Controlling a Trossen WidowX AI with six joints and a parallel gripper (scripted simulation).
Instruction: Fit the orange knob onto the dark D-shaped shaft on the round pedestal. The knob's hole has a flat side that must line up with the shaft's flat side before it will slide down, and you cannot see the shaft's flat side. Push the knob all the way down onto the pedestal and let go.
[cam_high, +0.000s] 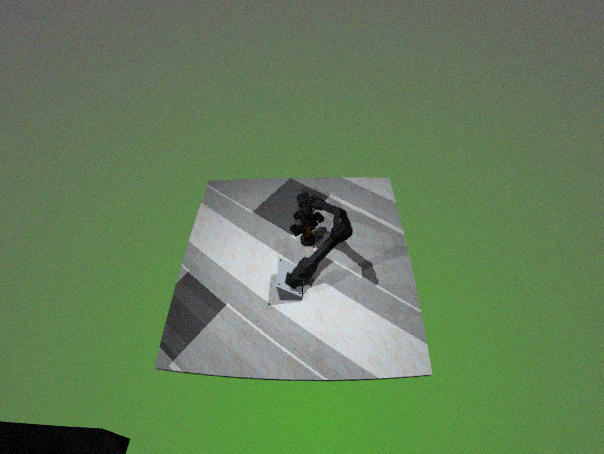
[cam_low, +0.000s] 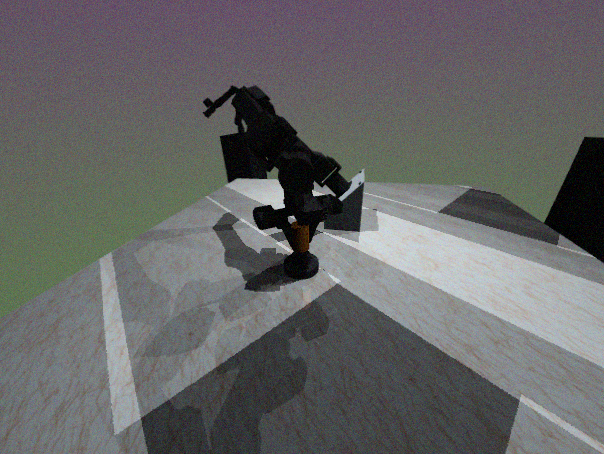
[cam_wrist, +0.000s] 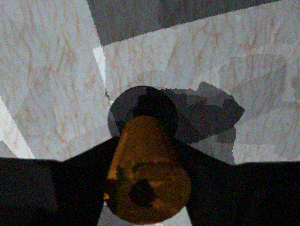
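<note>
Now: the orange knob 20 mm above my gripper tip. The rest, counted from my gripper tip: dark round pedestal 40 mm below.
</note>
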